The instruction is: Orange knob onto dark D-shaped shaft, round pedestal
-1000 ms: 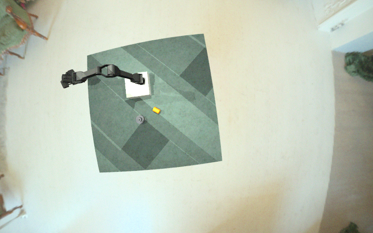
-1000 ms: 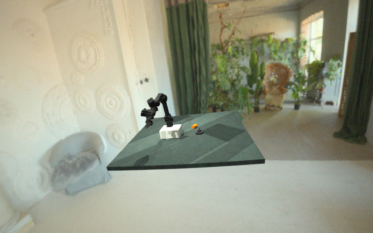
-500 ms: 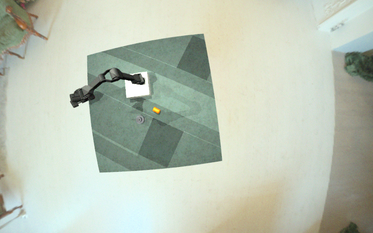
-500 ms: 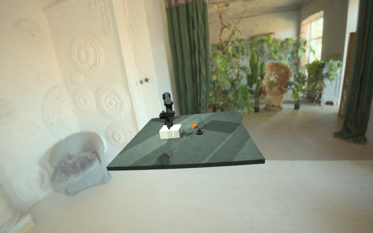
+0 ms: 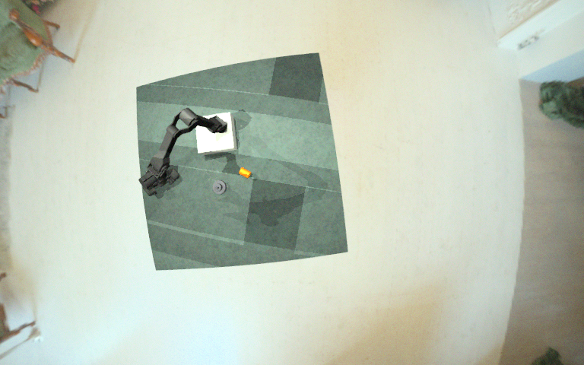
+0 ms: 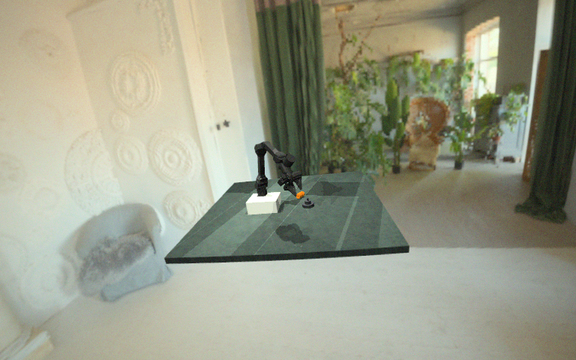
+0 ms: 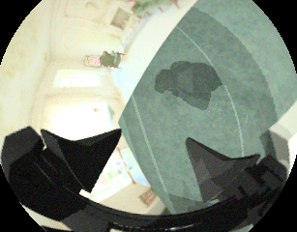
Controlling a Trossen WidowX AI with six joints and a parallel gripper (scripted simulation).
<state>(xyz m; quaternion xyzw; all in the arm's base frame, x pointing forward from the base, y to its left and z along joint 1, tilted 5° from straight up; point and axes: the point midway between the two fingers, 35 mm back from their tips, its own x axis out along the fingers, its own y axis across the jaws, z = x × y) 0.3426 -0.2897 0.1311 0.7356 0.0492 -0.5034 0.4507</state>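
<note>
My gripper tip is 43 cm to the right of the orange knob, 18 cm above it and 10 cm past it. Round my gripper tip: round pedestal (26 cm to the left, 17 cm below, 1 cm behind).
</note>
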